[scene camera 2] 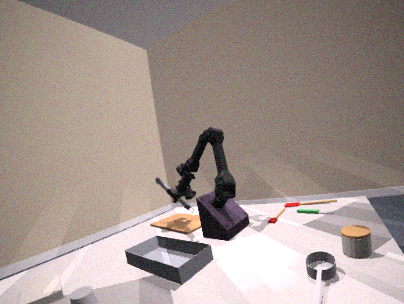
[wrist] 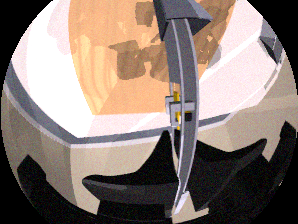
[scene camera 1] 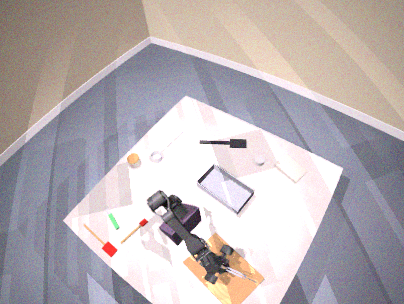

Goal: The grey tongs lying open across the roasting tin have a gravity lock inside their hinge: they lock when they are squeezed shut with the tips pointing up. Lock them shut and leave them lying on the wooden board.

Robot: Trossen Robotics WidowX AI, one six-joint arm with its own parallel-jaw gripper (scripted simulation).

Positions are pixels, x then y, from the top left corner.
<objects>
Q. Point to a wooden board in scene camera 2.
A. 181, 223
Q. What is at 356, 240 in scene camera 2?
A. A cork-lidded jar.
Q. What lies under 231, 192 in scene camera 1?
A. A grey roasting tin.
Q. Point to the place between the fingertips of my gripper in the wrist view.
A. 169, 134
</objects>
